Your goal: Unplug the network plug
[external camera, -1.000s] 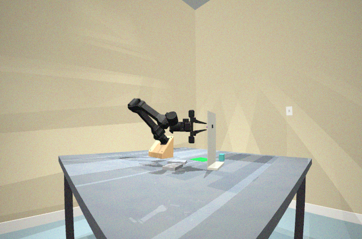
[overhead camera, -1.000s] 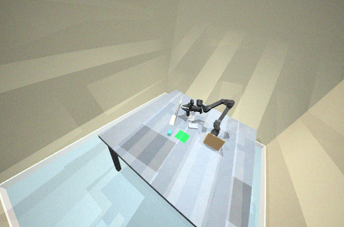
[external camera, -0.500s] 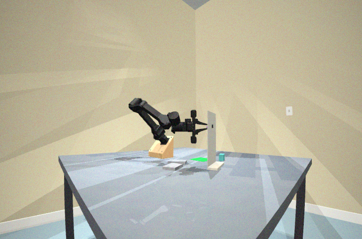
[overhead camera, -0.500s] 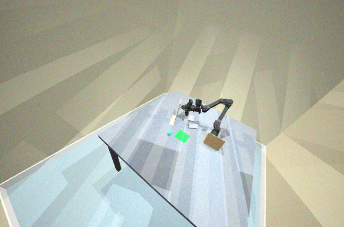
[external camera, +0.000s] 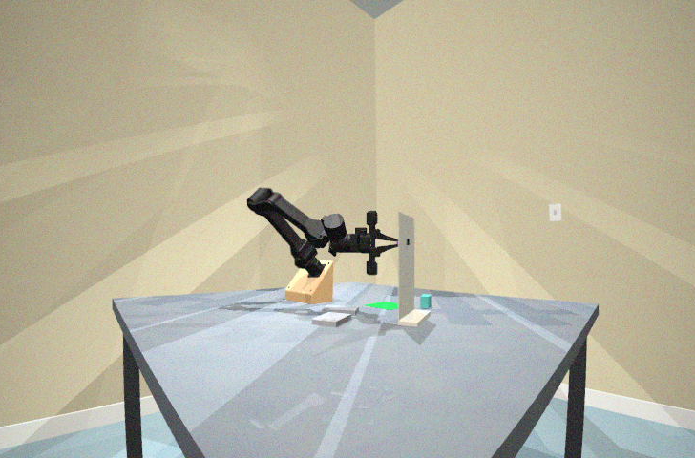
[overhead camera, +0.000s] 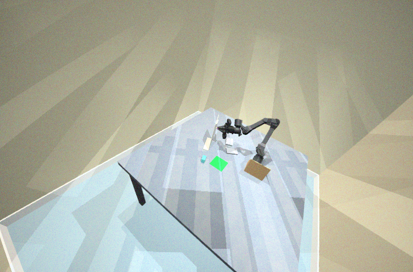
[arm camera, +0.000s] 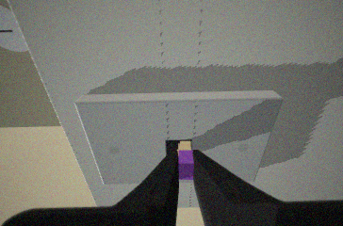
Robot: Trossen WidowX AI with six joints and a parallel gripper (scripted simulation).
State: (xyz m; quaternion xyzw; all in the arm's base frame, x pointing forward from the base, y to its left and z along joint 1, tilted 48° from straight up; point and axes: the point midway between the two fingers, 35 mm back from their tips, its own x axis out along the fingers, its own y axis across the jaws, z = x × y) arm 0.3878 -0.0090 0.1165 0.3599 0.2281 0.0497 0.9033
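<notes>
Right now the green marked square is 220 mm below my gripper tip, 160 mm to the left of it and 140 mm behind it. Round my gripper tip: grey upright panel: 80 mm below, 20 mm ahead; then purple plug: right at my gripper tip.
</notes>
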